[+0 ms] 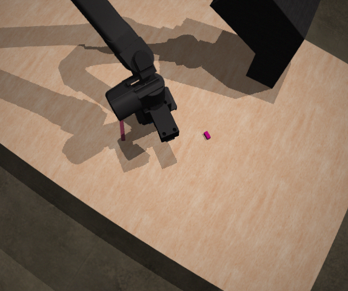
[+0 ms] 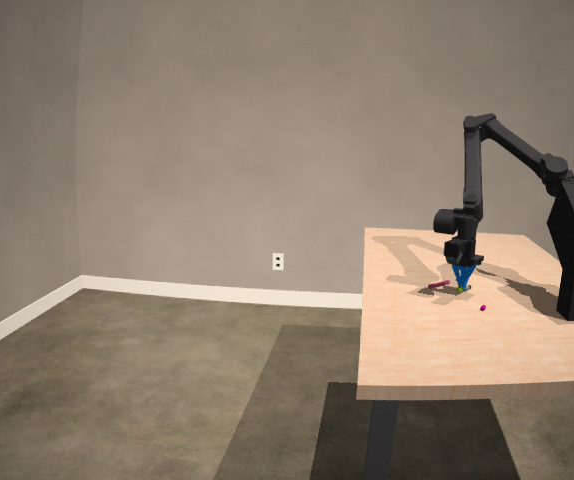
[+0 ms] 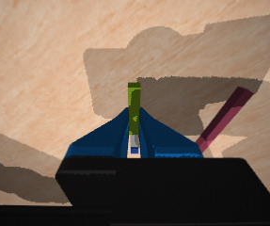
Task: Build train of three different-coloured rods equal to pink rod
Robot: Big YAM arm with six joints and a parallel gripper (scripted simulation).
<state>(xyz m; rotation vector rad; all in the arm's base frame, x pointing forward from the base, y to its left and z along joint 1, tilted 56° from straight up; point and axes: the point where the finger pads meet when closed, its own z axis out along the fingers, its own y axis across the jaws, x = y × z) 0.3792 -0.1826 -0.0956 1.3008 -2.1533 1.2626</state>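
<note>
My hand is 1 cm above the lime rod. From my hand the other things lie so: grey rod (3 cm to the right, 2 cm below, 2 cm behind); pink rod (7 cm to the right, 6 cm ahead, 2 cm below); blue rod (5 cm to the right, 3 cm behind, 2 cm below).
</note>
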